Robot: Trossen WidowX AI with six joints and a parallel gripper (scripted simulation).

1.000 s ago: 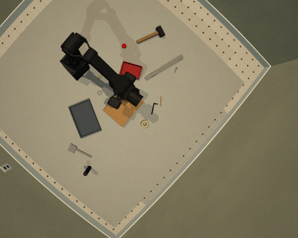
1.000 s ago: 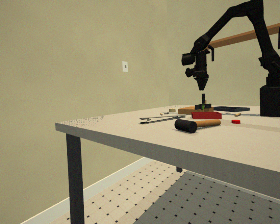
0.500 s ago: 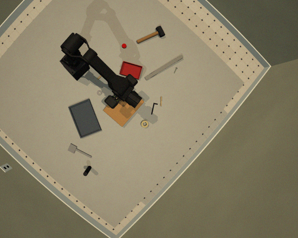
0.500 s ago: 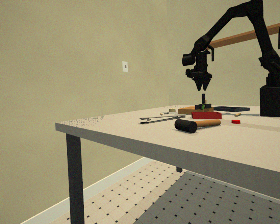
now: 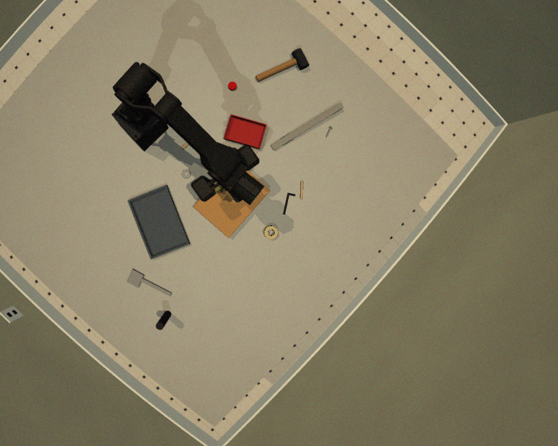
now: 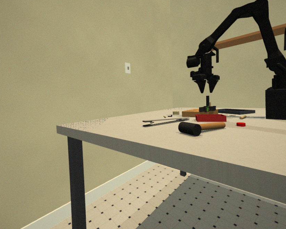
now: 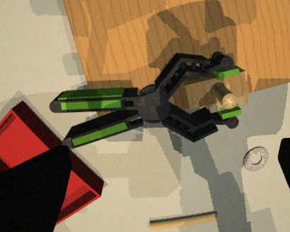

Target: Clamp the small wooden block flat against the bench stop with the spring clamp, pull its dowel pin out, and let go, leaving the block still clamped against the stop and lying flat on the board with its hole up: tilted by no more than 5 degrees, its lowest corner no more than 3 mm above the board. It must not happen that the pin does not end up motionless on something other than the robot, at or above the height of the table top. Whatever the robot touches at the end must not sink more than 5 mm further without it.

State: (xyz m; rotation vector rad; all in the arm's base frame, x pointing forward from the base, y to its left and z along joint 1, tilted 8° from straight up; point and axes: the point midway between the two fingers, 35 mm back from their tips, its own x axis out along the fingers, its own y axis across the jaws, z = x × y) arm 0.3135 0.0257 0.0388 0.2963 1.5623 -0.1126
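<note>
Right now the dowel pin is 110 mm below my hand, 40 mm to the right of it and 10 mm behind it. From my hand the other things lie so: small wooden block 130 mm below, 40 mm to the right, 10 mm behind; then wooden board 150 mm below, 50 mm to the right, 50 mm ahead; then bench stop 130 mm below, 40 mm to the right, 20 mm behind.
</note>
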